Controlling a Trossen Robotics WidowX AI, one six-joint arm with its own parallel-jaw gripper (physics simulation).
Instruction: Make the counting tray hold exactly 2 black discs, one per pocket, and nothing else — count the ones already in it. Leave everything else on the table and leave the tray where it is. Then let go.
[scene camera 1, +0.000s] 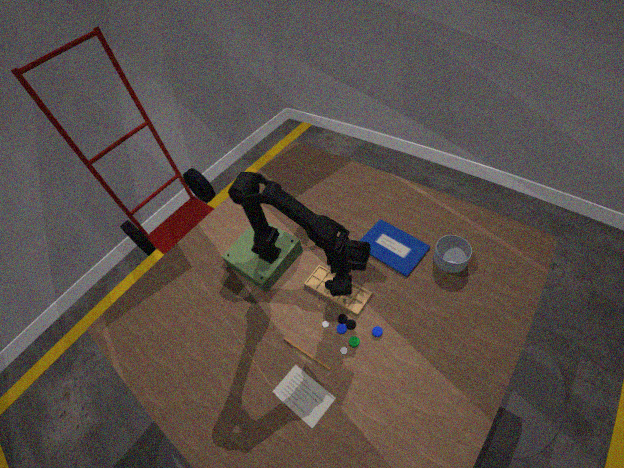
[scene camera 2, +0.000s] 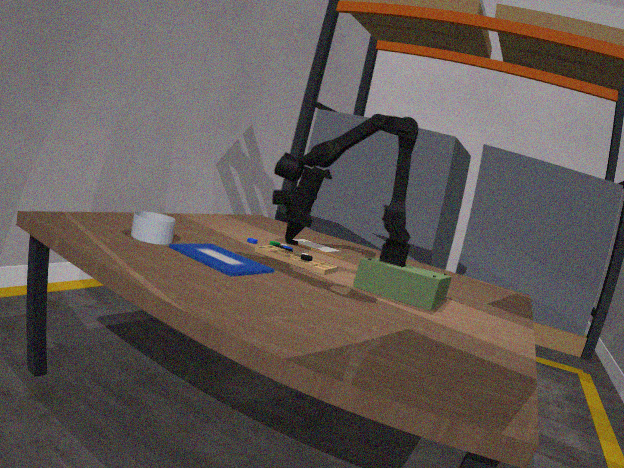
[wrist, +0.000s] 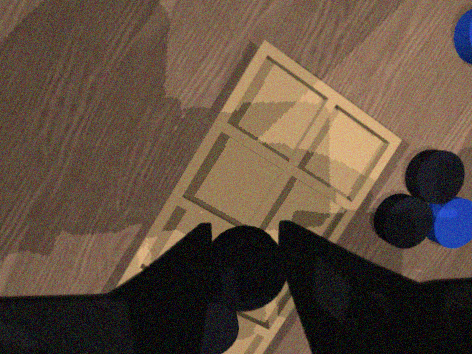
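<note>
My gripper (scene camera 1: 338, 291) (scene camera 2: 291, 241) (wrist: 245, 232) is shut on a black disc (wrist: 248, 270) and holds it above the wooden counting tray (scene camera 1: 358, 310) (scene camera 2: 330, 270) (wrist: 243, 85). In the wrist view another black disc (wrist: 222, 327) shows in part below the held one, behind the left finger; it also shows in the tray in scene camera 2 (scene camera 2: 306, 257). The pockets at the tray's far end in the wrist view are empty; the pockets under the gripper are partly hidden. Two loose black discs (scene camera 1: 342, 318) (scene camera 1: 351, 324) (wrist: 435, 175) (wrist: 403, 220) lie on the table beside the tray.
Blue discs (scene camera 1: 341, 328) (scene camera 1: 377, 331), a green disc (scene camera 1: 354, 341) and white pieces (scene camera 1: 325, 324) (scene camera 1: 343, 350) lie near the tray. A thin stick (scene camera 1: 306, 353), paper (scene camera 1: 303, 396), blue folder (scene camera 1: 410, 262) (scene camera 2: 246, 268) and round bowl (scene camera 1: 452, 256) (scene camera 2: 153, 229) are farther out. The arm stands on a green block (scene camera 1: 262, 274) (scene camera 2: 398, 284).
</note>
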